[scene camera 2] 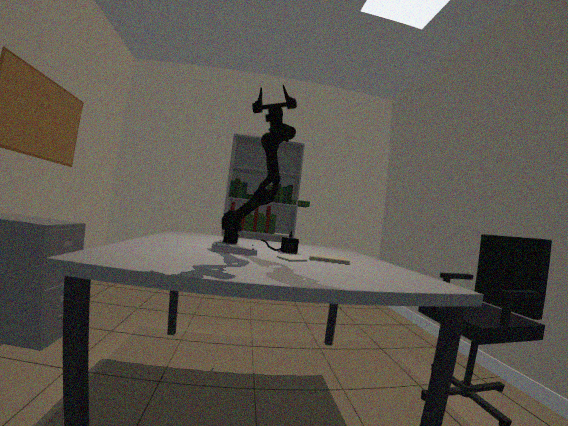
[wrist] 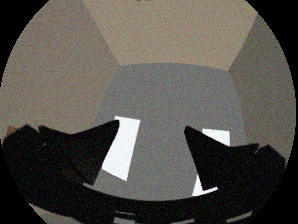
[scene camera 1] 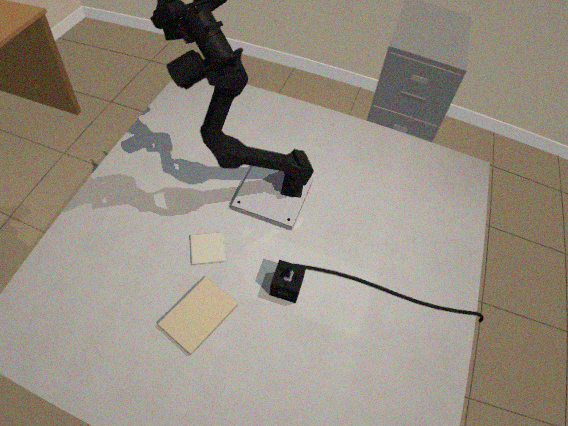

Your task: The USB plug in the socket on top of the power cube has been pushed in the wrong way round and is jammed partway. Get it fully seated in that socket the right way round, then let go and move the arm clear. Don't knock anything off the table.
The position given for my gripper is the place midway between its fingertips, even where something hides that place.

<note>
My gripper (wrist: 153, 126) is open and holds nothing. I also see a black power cube (scene camera 1: 289, 291).
</note>
